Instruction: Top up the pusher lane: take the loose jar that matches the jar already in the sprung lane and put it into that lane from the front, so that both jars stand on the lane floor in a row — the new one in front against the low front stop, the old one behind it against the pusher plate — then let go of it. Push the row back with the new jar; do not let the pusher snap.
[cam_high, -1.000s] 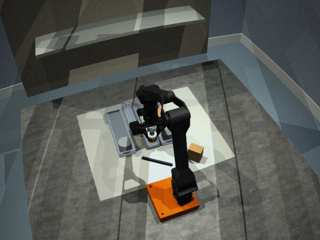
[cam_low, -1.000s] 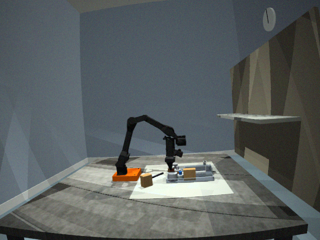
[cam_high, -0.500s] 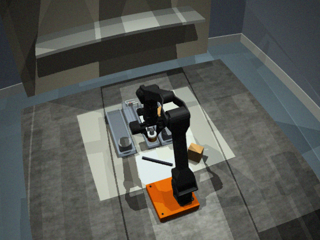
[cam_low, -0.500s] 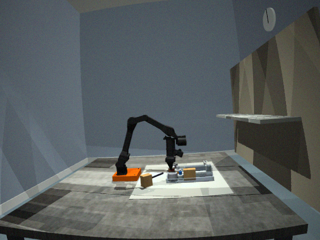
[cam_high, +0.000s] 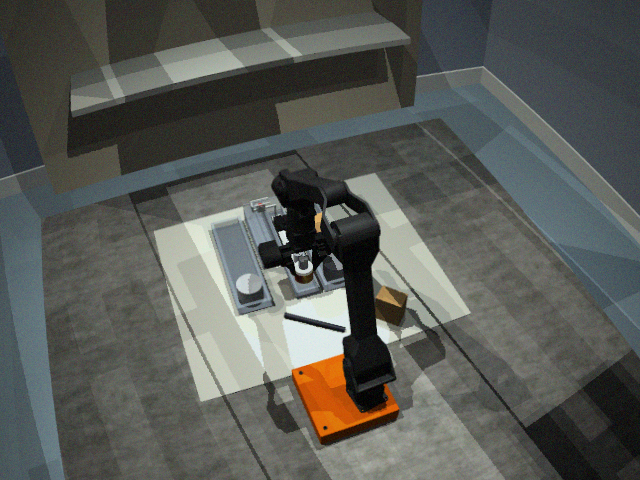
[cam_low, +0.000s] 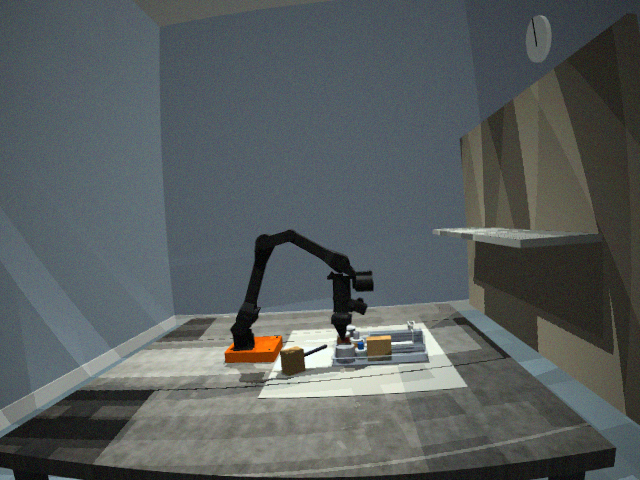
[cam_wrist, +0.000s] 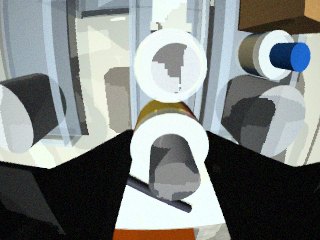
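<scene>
Now: gripper tip 110 mm past the black rod, 30 mm to the right of it and 50 mm above it. Also, from my gripper tip: brown box (170 mm behind, 130 mm to the right, 20 mm below).
</scene>
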